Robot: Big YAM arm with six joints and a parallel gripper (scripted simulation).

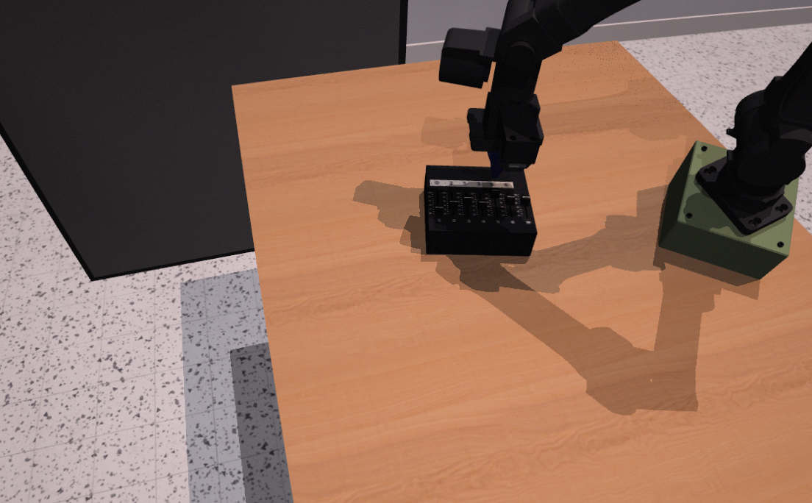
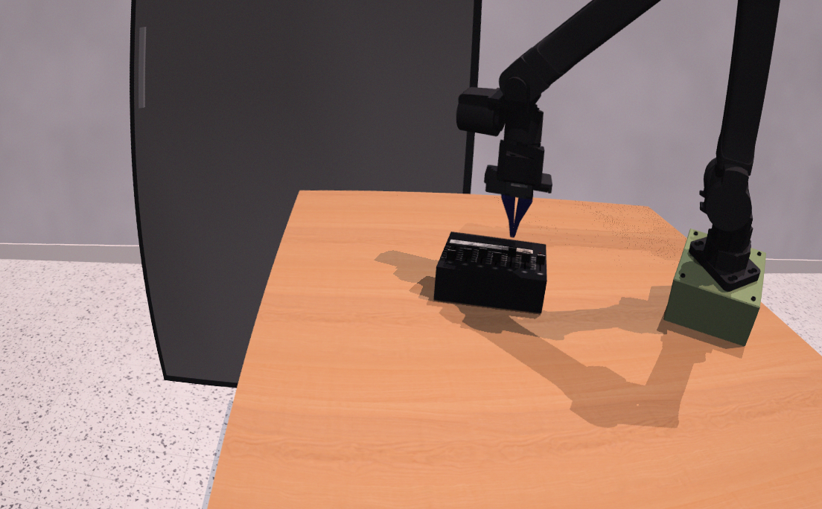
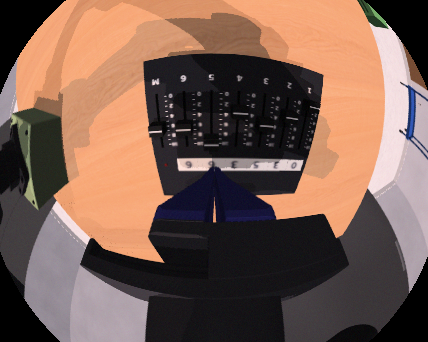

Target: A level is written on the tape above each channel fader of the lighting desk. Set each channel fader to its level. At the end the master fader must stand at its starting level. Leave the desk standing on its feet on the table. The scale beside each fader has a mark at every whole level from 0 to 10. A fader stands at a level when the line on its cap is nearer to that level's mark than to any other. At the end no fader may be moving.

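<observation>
The master fader cap is 3 cm behind my hand, 5 cm to the left of it and 2 cm below it.
</observation>
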